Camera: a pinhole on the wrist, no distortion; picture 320 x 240 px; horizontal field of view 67.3 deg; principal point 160.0 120.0 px. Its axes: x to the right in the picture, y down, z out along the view. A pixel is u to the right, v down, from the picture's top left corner.
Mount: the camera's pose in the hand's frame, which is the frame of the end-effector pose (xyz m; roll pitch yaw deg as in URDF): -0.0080 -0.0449 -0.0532 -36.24 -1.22 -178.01
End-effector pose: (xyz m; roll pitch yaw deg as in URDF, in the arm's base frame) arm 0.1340 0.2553 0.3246 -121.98 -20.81 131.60
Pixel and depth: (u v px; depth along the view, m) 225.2 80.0 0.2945
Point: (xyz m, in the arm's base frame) -0.0168 0.0053 0.3349
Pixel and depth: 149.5 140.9 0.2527
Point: -0.0197 0.0843 0.4288
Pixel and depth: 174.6 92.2 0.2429
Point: -0.0110 0.0822 0.3723
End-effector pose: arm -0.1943 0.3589 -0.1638 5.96 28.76 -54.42
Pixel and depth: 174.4 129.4 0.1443
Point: -0.3014 0.2672 -0.1184
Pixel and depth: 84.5 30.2 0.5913
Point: -0.1627 -0.1412 0.2024
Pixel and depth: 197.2 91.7 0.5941
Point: -0.4302 0.0198 0.2519
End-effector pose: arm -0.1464 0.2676 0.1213 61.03 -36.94 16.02
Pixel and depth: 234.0 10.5 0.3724
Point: -0.1609 -0.1214 0.0977
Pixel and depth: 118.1 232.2 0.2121
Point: 0.0398 0.1425 -0.0068
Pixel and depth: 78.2 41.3 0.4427
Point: 0.0770 -0.1126 0.2365
